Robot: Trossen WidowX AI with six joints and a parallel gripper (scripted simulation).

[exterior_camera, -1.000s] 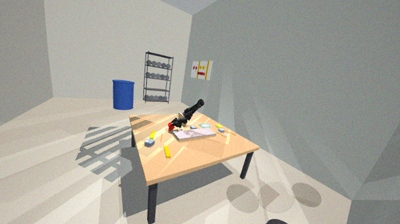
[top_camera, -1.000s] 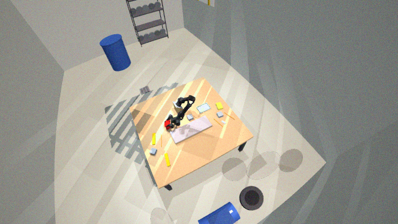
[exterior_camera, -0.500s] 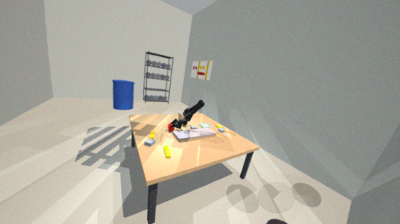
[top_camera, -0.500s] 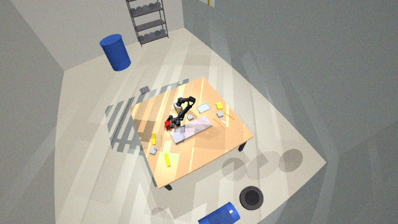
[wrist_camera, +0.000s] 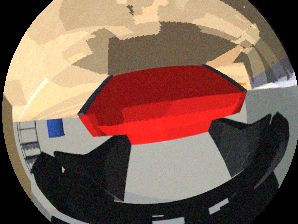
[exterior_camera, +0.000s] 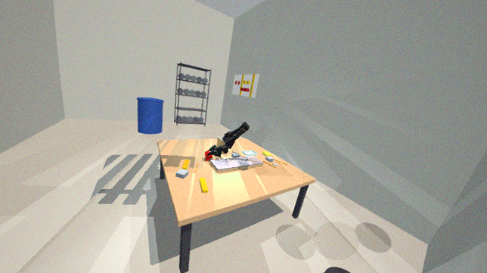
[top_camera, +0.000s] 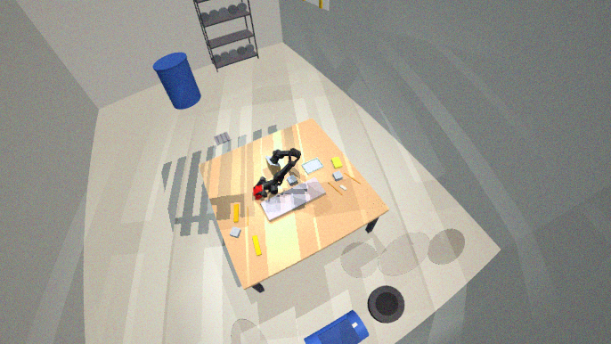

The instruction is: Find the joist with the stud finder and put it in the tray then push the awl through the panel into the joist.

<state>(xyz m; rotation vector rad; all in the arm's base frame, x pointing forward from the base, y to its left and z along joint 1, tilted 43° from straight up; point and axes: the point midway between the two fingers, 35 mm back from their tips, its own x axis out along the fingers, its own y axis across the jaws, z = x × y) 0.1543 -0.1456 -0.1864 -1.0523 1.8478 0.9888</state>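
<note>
Right now the red stud finder is 10 mm behind my gripper tip, 10 mm to the left of it and 10 mm below it. From my gripper tip the other things lie so: yellow block (140 mm ahead, 760 mm to the left, 50 mm below); awl (60 mm ahead, 150 mm to the left, 60 mm below); light blue tray (30 mm ahead, 560 mm to the left, 50 mm below).
</note>
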